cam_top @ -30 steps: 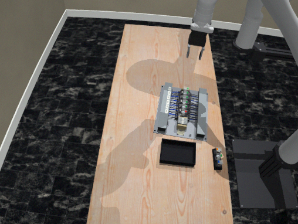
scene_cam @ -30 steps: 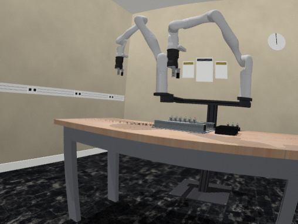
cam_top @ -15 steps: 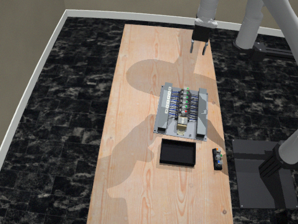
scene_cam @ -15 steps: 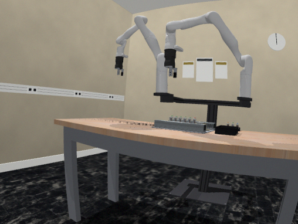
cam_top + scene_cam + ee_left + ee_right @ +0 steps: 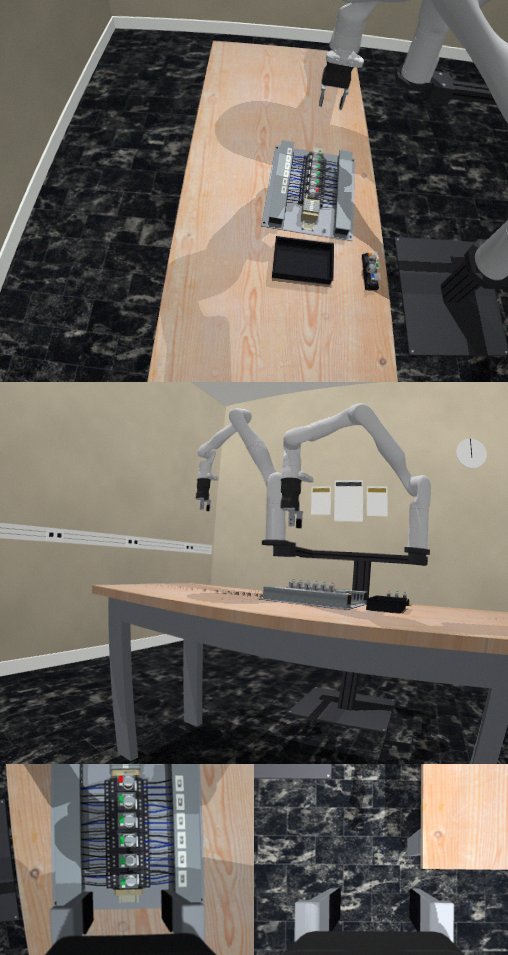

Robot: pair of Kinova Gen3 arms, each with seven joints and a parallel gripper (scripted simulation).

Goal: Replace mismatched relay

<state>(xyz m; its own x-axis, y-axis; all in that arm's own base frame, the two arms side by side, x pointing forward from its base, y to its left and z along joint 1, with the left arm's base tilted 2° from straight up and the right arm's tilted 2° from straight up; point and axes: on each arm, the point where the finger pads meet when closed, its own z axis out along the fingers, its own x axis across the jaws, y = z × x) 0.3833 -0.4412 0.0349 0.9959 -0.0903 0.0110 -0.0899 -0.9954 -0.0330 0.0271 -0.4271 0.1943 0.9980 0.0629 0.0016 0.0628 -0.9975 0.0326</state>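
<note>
The relay panel lies 30 mm ahead of my left hand, 100 mm to the left of it and 250 mm below it. The rest, counted from my left hand: spare rack (100 mm behind, 390 mm to the left, 270 mm below); then black parts tray (90 mm ahead, 350 mm to the left, 260 mm below).
</note>
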